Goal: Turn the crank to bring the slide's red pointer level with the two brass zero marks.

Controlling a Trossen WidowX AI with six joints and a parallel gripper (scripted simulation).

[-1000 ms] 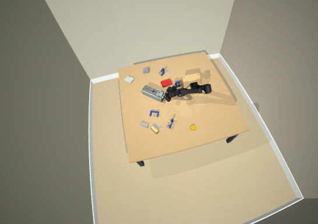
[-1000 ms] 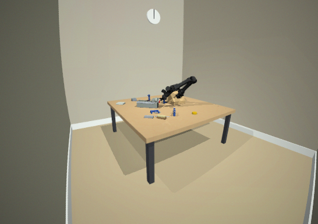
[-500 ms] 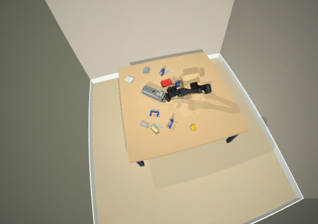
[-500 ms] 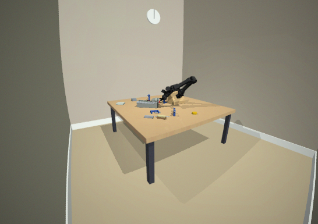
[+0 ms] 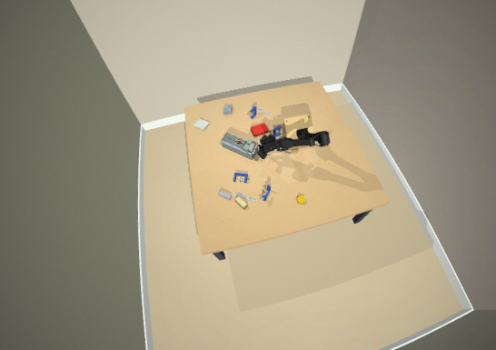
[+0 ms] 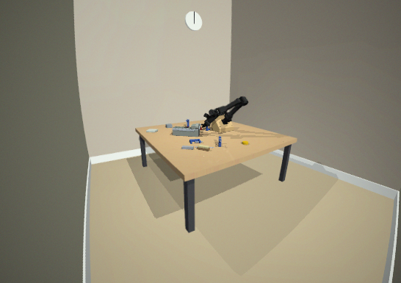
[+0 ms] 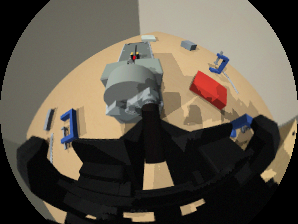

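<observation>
My gripper tip is now 12 cm short of the red pointer and 8 cm to the left of it. Round my gripper tip: tan block: 34 cm to the left, 21 cm ahead, 7 cm below; then dark crank handle: 3 cm above, 1 cm to the left, 1 cm behind; then yellow disc: 42 cm to the left, 17 cm behind, 7 cm below.
</observation>
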